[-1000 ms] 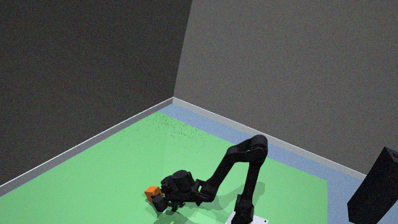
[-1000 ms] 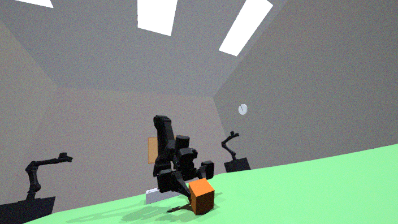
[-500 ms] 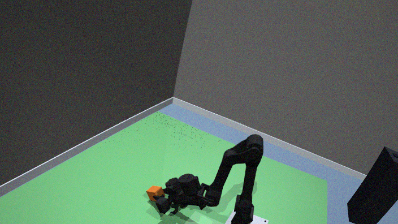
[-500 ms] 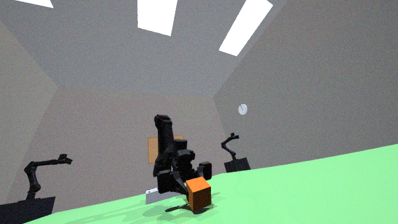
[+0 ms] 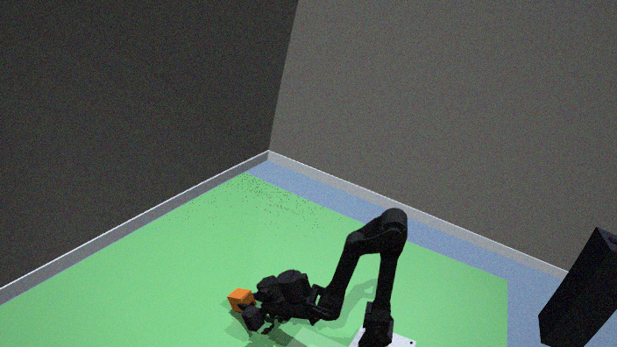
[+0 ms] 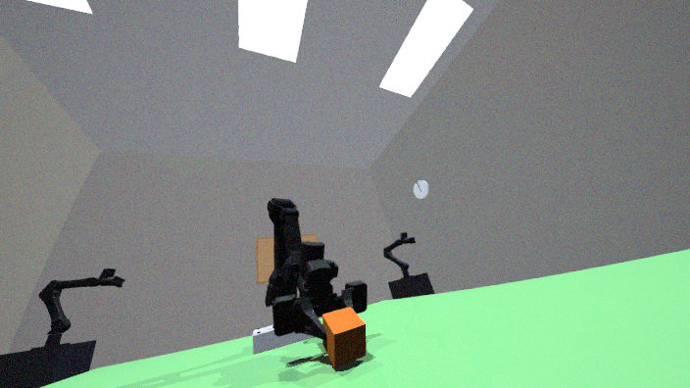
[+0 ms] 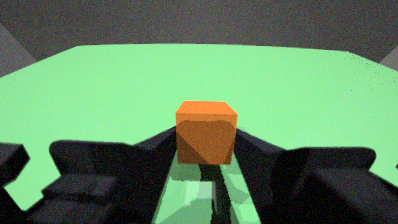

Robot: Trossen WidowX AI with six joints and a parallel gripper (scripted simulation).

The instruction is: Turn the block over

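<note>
My gripper tip is 20 mm above the orange block.
</note>
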